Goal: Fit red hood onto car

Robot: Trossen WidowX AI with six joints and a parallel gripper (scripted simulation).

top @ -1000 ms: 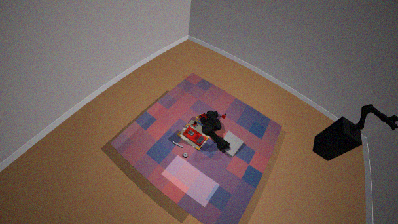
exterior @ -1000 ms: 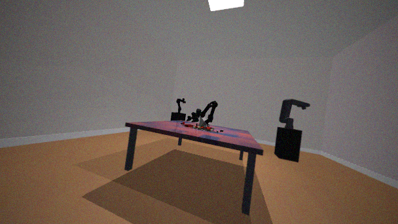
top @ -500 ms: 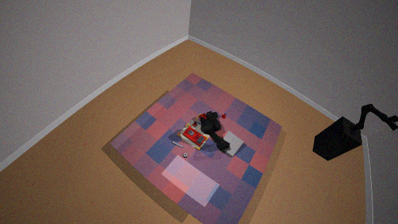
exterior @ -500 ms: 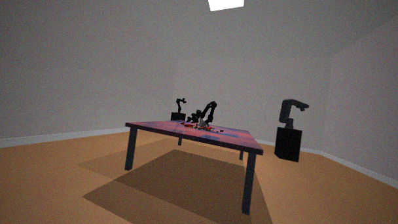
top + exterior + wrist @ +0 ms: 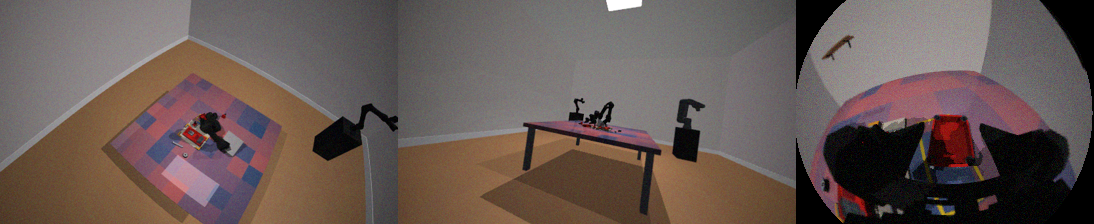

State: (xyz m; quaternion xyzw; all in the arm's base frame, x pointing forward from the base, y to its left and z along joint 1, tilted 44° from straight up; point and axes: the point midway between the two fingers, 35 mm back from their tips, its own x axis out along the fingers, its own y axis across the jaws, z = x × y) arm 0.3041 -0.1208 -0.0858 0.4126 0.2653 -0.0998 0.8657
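My gripper tip is now 10 mm past the red hood and 40 mm above it. From my gripper tip the other things lie so: thin grey stick 20 mm ahead, 400 mm to the left, 40 mm below.
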